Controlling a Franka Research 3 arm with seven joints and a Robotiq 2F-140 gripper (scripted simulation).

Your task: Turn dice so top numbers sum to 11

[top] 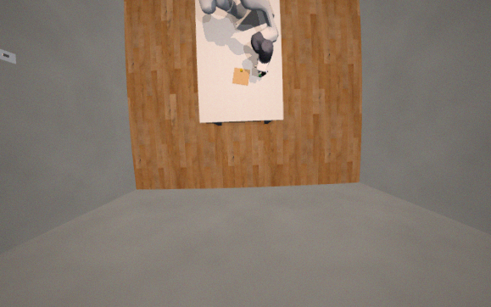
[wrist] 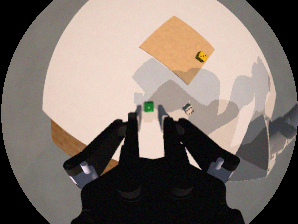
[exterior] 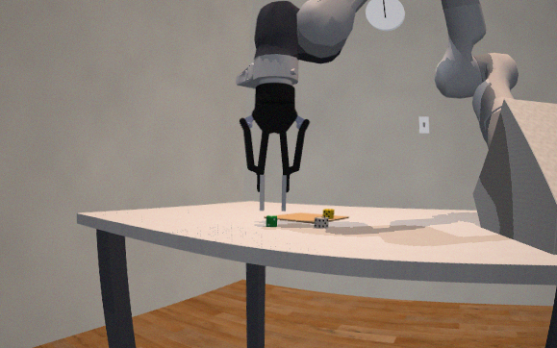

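My hand is 5 cm above the green die. From my hand the other things lie so: yellow die: 17 cm to the right, 5 cm below, 5 cm behind; white die: 8 cm behind, 5 cm below, 4 cm to the right; tan mat: 17 cm to the right, 6 cm below.
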